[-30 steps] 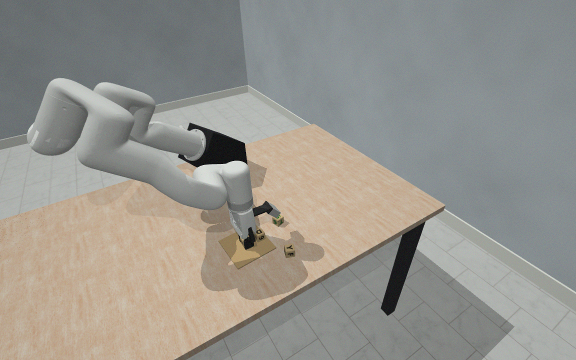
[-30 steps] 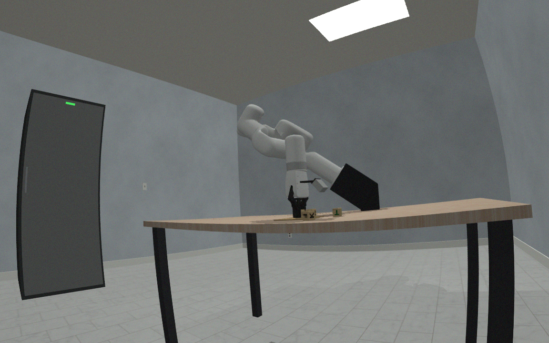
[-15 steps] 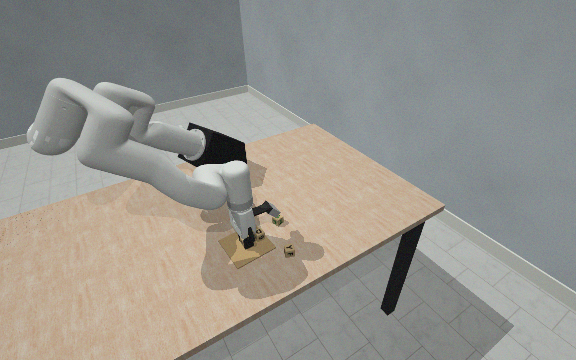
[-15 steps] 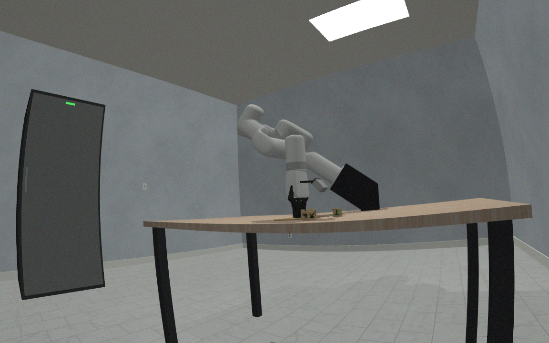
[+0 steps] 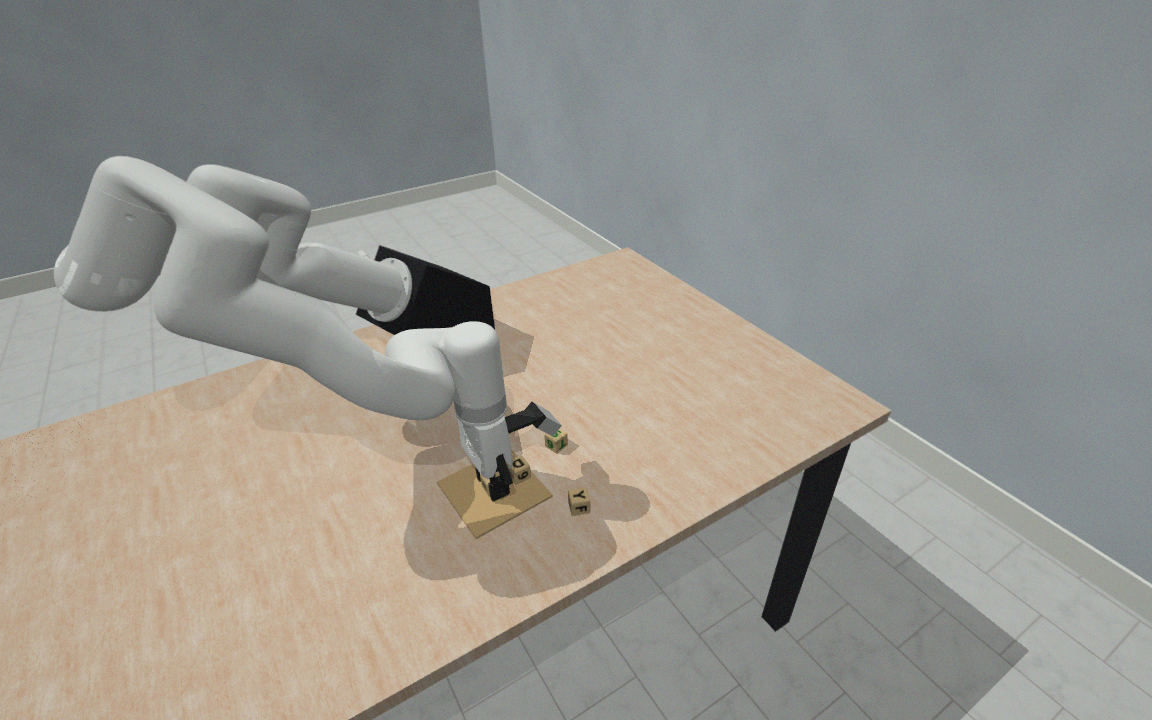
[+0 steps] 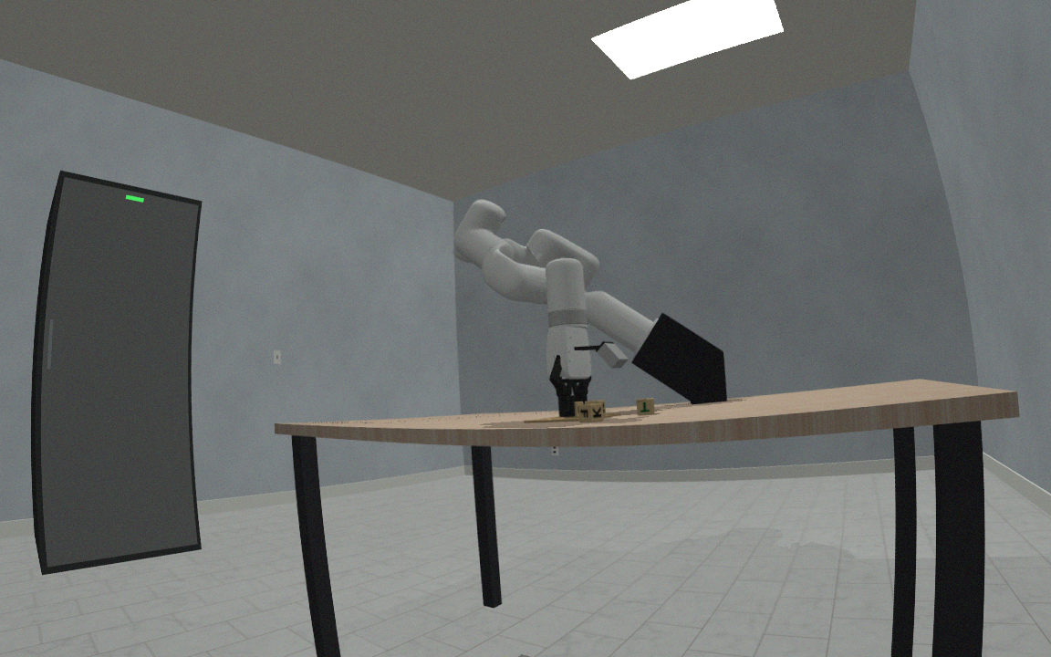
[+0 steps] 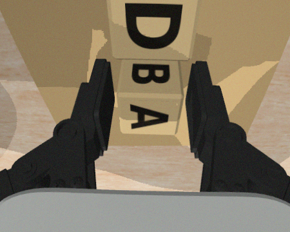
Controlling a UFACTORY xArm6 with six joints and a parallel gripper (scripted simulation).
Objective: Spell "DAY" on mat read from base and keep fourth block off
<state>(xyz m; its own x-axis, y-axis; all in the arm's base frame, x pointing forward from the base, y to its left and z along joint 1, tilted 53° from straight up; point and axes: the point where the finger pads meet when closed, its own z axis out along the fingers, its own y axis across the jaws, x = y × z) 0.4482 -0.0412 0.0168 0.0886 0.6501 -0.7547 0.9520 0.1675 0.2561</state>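
Right now my hand is 2 cm above the mat. From my hand the other things lie so: D block: 5 cm to the left, 1 cm below.
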